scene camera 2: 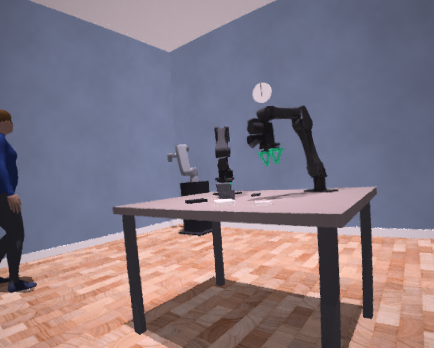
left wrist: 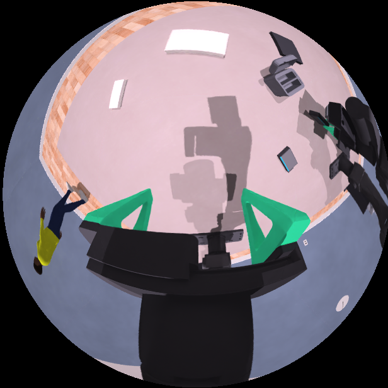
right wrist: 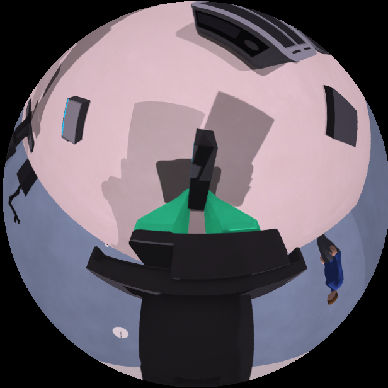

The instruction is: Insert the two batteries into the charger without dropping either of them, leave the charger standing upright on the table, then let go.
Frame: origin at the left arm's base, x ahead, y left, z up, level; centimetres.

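Seen in the pictures: left gripper, between the fingertips: [scene camera 2: 271, 165]; left arm's base, origin of its link: [scene camera 2: 320, 191].
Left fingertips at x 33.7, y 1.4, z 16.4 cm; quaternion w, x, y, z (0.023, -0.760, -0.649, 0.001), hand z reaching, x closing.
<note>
Offsets run from my left fingertips to a thing's middle. "*": to the spot under its first point. Level surfaces: height alone.
The grey charger {* dy -16.6, dx +17.9, dz -11.6 cm} [scene camera 2: 225, 191] [left wrist: 288, 81] [right wrist: 299, 53] stands on the table, its slots visible from above. My right gripper [left wrist: 324, 124] [right wrist: 196, 193] is shut on a dark battery [left wrist: 318, 118] [right wrist: 202, 155], which stands out beyond the fingertips, close above the table. In scene camera 2 the charger hides most of it. Another battery {dy -21.9, dx -4.3, dz -15.7 cm} [scene camera 2: 256, 194] [left wrist: 287, 159] [right wrist: 75, 120], dark with a blue edge, lies on the table apart from both grippers. My left gripper [scene camera 2: 270, 162] [left wrist: 196, 193] is open and empty, high above the table.
A dark flat slab {dy -26.7, dx +30.3, dz -15.6 cm} [scene camera 2: 196, 201] [left wrist: 286, 47] lies beyond the charger. A dark block [right wrist: 341, 117] lies at the right of the right wrist view. Two white pieces, a large one {dy -3.8, dx +26.0, dz -15.5 cm} [scene camera 2: 224, 201] [left wrist: 197, 42] and a small one {dy +15.1, dx +17.6, dz -15.7 cm} [scene camera 2: 263, 202] [left wrist: 118, 94], lie on the table {dz -16.4 cm} [scene camera 2: 295, 207].
</note>
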